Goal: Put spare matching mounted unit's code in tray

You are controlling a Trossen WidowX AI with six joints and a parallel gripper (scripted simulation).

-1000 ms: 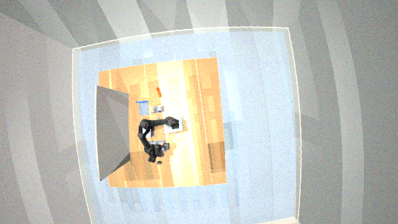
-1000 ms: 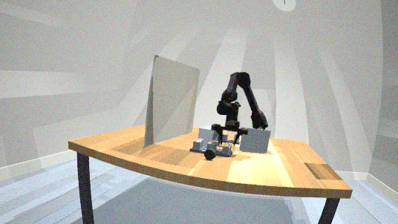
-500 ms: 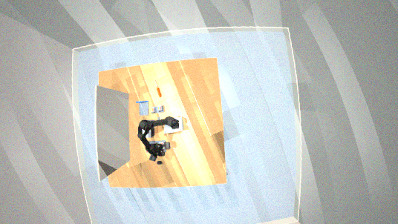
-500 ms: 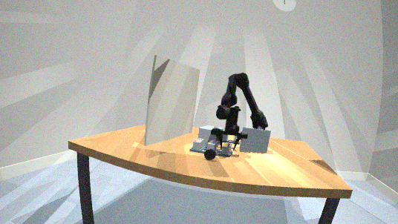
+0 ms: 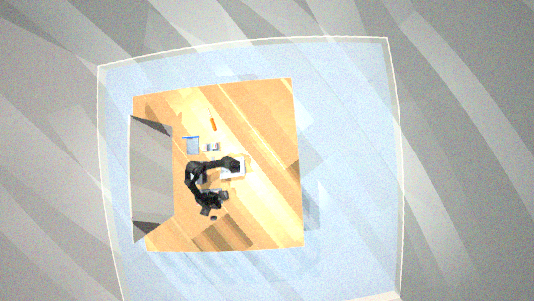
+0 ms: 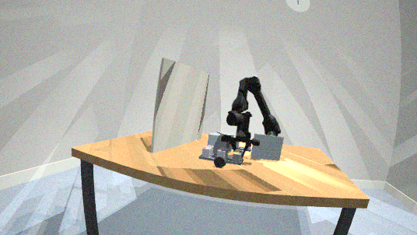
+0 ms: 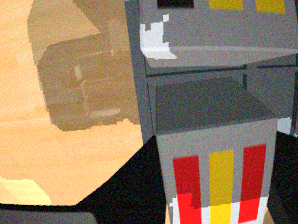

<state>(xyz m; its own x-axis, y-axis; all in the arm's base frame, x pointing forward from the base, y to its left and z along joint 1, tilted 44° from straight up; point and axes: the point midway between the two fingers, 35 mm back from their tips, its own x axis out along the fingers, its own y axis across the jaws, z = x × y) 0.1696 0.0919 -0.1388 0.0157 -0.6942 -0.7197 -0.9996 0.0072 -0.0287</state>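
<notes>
The blue-rimmed tray lies 37 cm to the right of my gripper tip, 15 cm ahead of it and 1 cm below it. Also, from my gripper tip: grey spare block 2 cm above; then mounted unit 17 cm to the right, 12 cm ahead, 3 cm above; then grey panel 34 cm ahead, 21 cm to the right, 21 cm above.
</notes>
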